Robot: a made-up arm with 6 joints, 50 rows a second.
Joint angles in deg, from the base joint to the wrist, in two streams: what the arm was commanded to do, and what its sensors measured. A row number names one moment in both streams.
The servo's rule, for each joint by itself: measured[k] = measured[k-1] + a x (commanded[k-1-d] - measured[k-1]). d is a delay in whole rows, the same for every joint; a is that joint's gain. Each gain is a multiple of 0.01, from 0.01 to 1. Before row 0 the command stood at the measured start. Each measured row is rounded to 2 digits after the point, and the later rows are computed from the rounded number. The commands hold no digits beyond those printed.
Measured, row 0:
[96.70 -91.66 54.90 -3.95 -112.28 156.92]
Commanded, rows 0 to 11:
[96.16 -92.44 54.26 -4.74 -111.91 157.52]
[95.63 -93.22 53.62 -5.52 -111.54 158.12]
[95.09 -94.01 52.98 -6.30 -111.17 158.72]
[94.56 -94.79 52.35 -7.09 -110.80 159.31]
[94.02 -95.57 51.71 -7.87 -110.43 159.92]
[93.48 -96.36 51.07 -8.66 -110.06 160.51]
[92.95 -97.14 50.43 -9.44 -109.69 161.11]
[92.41 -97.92 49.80 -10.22 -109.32 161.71]
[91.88 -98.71 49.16 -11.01 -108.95 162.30]
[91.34 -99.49 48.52 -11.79 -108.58 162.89]
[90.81 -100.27 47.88 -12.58 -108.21 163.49]
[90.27 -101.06 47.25 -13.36 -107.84 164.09]
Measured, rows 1 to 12:
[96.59 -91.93 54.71 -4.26 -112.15 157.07]
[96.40 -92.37 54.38 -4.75 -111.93 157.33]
[96.14 -92.93 53.96 -5.35 -111.66 157.68]
[95.82 -93.56 53.48 -6.03 -111.35 158.09]
[95.46 -94.24 52.95 -6.75 -111.02 158.55]
[95.06 -94.96 52.39 -7.49 -110.67 159.04]
[94.64 -95.70 51.80 -8.25 -110.32 159.56]
[94.19 -96.45 51.20 -9.02 -109.96 160.10]
[93.73 -97.22 50.59 -9.80 -109.60 160.65]
[93.25 -97.99 49.97 -10.58 -109.23 161.21]
[92.76 -98.77 49.34 -11.36 -108.86 161.78]
[92.26 -99.55 48.71 -12.14 -108.49 162.36]
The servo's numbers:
d 0
a 0.20 0.34 0.30 0.39 0.36 0.25

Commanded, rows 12 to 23:
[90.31 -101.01 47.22 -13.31 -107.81 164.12]
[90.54 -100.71 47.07 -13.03 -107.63 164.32]
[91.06 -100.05 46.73 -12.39 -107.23 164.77]
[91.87 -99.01 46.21 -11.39 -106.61 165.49]
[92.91 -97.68 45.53 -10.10 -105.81 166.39]
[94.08 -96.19 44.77 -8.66 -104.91 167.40]
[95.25 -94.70 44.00 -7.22 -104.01 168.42]
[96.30 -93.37 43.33 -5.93 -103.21 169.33]
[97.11 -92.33 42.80 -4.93 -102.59 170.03]
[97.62 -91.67 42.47 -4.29 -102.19 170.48]
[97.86 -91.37 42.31 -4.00 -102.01 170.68]
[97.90 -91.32 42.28 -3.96 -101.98 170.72]
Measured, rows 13 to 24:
[91.87 -100.05 48.26 -12.60 -108.25 162.80]
[91.60 -100.27 47.90 -12.77 -108.03 163.18]
[91.49 -100.20 47.55 -12.62 -107.74 163.58]
[91.57 -99.80 47.15 -12.14 -107.33 164.06]
[91.84 -99.08 46.66 -11.34 -106.78 164.64]
[92.29 -98.10 46.09 -10.29 -106.11 165.33]
[92.88 -96.94 45.46 -9.09 -105.35 166.10]
[93.56 -95.73 44.82 -7.86 -104.58 166.91]
[94.27 -94.57 44.21 -6.72 -103.86 167.69]
[94.94 -93.58 43.69 -5.77 -103.26 168.39]
[95.52 -92.83 43.28 -5.08 -102.81 168.96]
[96.00 -92.32 42.98 -4.64 -102.51 169.40]

